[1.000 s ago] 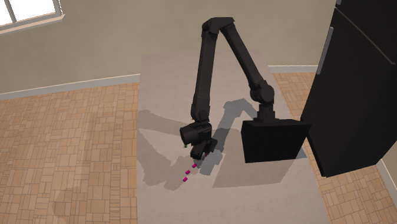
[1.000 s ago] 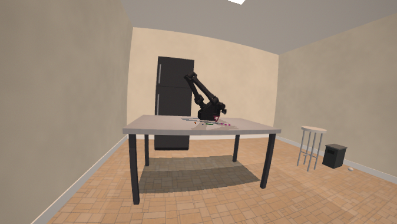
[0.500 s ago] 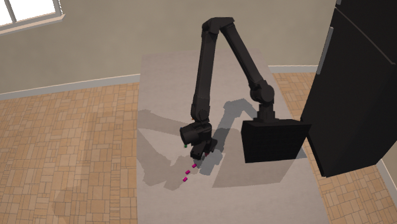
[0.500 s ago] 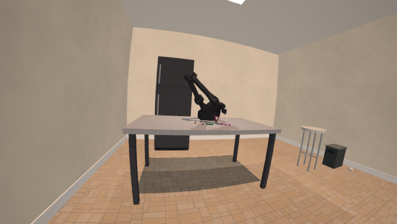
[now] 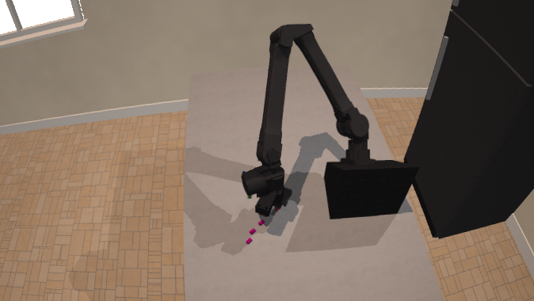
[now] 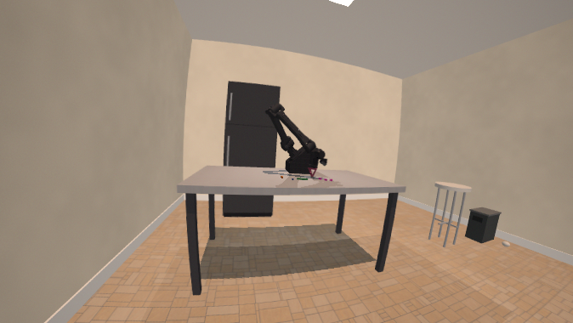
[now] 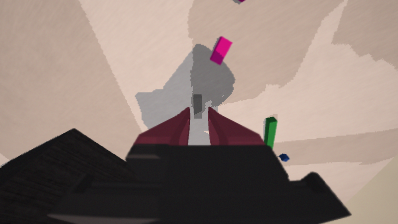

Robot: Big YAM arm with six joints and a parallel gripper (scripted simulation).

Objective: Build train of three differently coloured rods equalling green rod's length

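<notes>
My gripper is now 1 cm above the grey rod. Also, from my hand: blue rod 19 cm to the right, 7 cm ahead, 1 cm below; then green rod 11 cm to the right, 6 cm ahead, 1 cm below; then orange rod 24 cm to the right, 1 cm below, 1 cm behind.
</notes>
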